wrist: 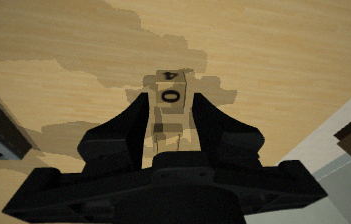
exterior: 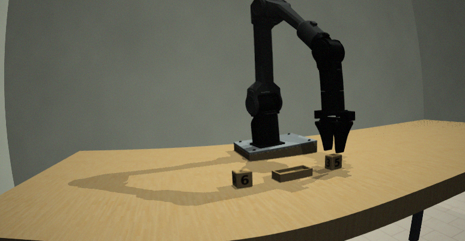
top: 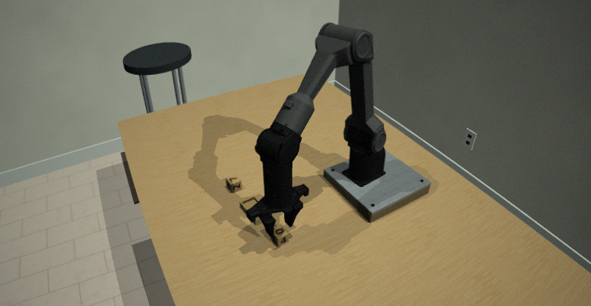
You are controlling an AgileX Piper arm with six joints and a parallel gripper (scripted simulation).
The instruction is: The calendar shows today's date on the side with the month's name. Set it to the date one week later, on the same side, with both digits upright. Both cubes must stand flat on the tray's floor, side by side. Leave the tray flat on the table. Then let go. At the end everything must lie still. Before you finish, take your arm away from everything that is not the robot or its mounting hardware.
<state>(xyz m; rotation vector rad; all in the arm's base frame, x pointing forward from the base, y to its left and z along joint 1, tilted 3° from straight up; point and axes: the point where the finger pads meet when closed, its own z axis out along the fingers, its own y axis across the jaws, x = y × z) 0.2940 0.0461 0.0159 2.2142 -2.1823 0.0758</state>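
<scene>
Right now the small wooden tray is 110 mm to the right of my hand and 40 mm below it.
</scene>
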